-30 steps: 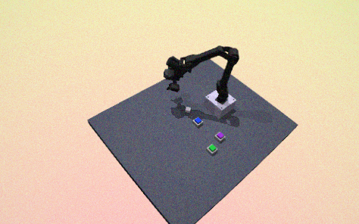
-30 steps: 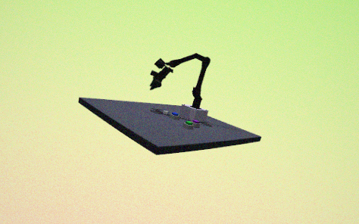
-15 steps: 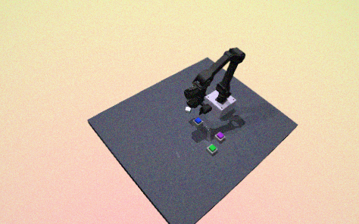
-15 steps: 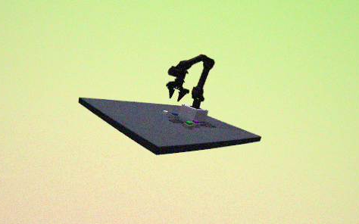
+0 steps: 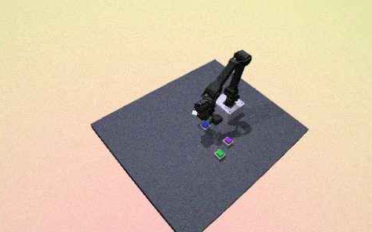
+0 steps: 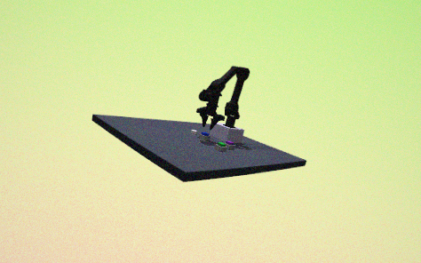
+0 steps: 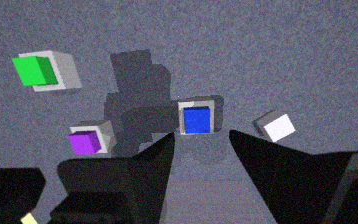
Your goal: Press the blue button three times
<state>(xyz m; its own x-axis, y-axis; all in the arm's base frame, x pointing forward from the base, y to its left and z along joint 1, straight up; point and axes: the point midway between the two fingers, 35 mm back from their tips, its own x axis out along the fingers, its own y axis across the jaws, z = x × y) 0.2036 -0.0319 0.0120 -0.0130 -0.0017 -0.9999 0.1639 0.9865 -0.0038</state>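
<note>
The blue button is 3 cm below my gripper tip. Round my gripper tip: small white block 4 cm behind, 11 cm to the right, 6 cm below; purple button 17 cm to the left, 3 cm below; green button 11 cm ahead, 19 cm to the left, 3 cm below.
</note>
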